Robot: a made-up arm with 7 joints.
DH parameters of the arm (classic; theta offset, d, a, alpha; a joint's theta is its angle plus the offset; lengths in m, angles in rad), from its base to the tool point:
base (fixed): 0 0 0 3.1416
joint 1: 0 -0.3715 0 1.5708
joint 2: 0 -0.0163 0 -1.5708
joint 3: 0 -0.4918 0 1.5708
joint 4: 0 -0.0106 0 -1.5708
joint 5: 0 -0.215 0 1.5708
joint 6: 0 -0.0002 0 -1.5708
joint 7: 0 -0.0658 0 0
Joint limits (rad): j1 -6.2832..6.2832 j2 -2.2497..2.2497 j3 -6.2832..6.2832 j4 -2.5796..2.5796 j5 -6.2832..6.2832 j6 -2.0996..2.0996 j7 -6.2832..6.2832
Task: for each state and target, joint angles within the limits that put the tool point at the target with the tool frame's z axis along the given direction. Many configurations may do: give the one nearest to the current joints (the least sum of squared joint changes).
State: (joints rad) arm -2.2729 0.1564 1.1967 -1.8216 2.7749 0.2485 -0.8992
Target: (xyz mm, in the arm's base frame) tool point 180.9 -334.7 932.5 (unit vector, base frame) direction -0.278 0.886 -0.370
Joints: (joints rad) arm -2.2669 -0.2494 0.4317 -1.0534 3.0032 -0.0907 -0.8992
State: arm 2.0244 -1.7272 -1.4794 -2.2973 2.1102 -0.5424 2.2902
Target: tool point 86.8 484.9 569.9 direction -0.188 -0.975 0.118
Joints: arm 2.2844 -1.0319 -1.4638 -1.9077 2.6070 -1.2702 2.2902
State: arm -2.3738 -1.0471 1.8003 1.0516 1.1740 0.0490 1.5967
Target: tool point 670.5 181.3 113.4 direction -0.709 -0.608 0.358
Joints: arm -3.1421 -1.9027 1.6329 0.6246 1.0814 0.0787 1.5967
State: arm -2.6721 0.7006 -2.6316 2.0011 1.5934 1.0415 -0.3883
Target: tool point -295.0 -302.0 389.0 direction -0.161 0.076 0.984
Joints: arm -3.4889 1.4210 -1.7474 2.0316 1.3048 1.4890 -0.3883
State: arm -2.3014 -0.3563 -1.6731 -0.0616 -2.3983 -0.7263 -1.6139
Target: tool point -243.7 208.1 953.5 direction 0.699 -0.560 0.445
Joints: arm -1.9646 0.2845 -1.2647 0.7267 -2.3074 -1.2722 -1.6139
